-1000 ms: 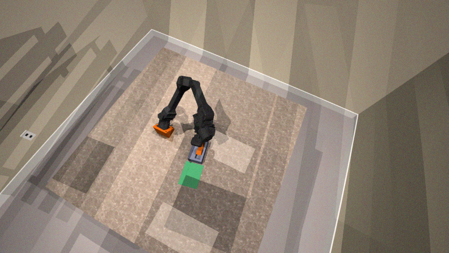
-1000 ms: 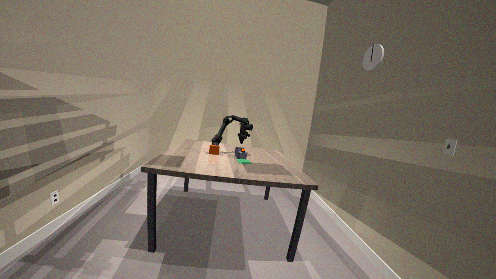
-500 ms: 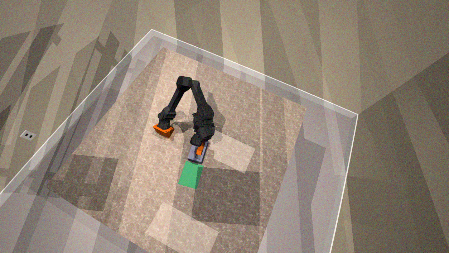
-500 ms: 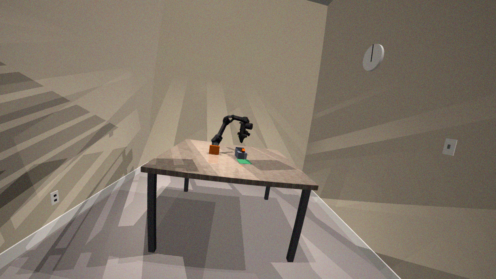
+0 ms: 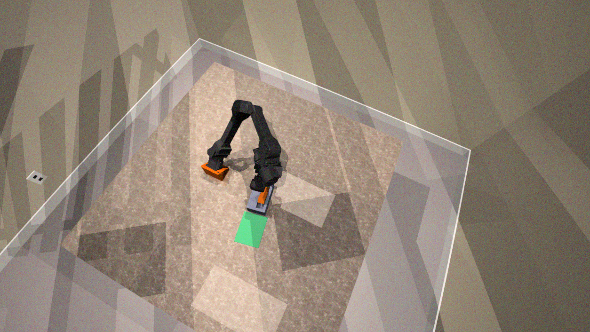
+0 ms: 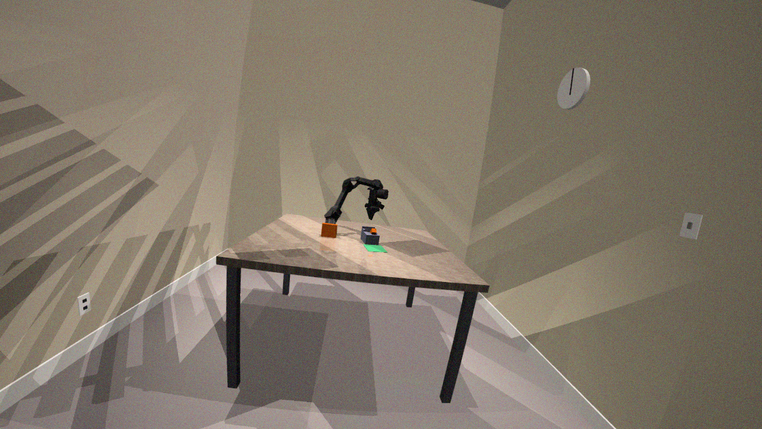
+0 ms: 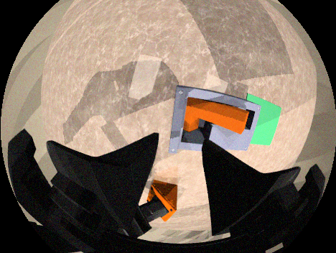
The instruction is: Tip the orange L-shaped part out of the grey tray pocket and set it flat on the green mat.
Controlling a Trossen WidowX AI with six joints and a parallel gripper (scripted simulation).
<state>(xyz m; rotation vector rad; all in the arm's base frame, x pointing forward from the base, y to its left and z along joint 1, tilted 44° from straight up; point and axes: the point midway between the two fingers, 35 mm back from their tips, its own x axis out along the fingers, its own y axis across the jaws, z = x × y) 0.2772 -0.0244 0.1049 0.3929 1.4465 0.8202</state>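
The orange L-shaped part is 10 cm below my gripper tip, 4 cm to the right of it and 1 cm ahead of it. Also, from my gripper tip: green mat 21 cm to the right, 16 cm below, 5 cm ahead.
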